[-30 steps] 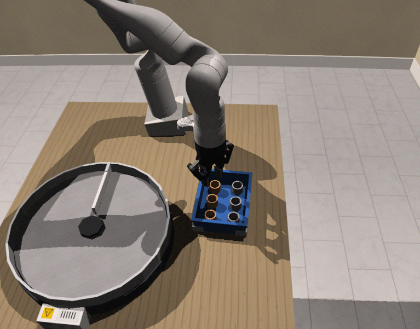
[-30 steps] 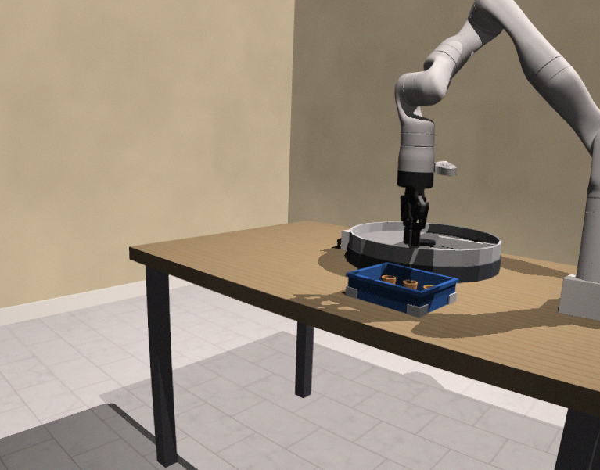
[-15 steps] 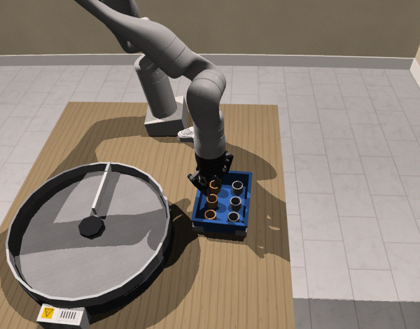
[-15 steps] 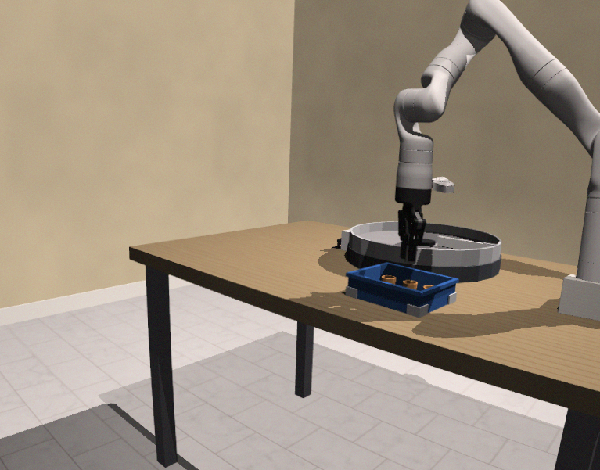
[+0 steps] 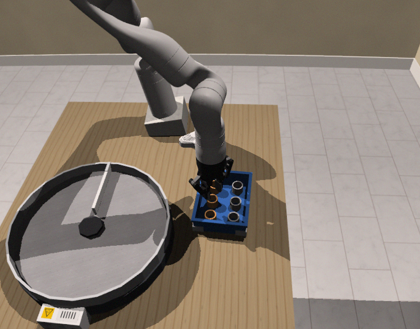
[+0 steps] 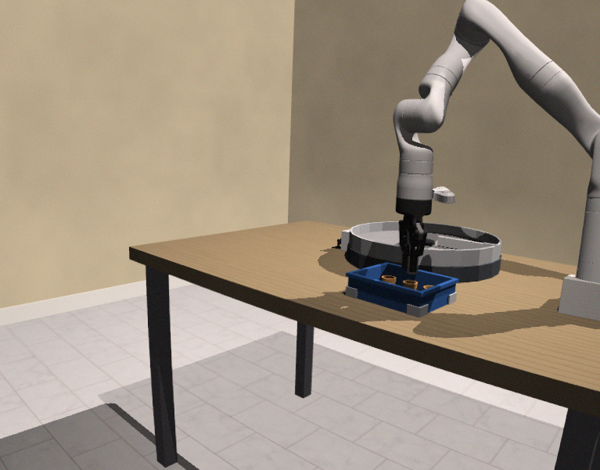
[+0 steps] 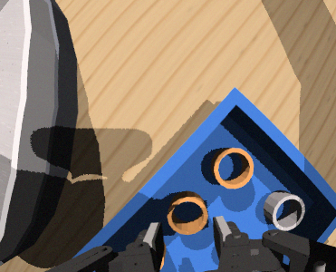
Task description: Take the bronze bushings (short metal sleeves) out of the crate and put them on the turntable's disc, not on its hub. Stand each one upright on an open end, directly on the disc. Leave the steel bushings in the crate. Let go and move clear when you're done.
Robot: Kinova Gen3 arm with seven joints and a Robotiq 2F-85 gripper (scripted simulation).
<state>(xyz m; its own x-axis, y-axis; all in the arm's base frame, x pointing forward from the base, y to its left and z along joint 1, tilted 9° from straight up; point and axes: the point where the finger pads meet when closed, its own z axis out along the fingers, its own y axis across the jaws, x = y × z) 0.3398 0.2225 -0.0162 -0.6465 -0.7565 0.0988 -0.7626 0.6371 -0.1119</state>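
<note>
My gripper is now 50 mm above the blue crate and 30 mm to the right of it. From my hand the other things lie so: grey turntable disc (300 mm to the right, 150 mm ahead, 20 mm below).
</note>
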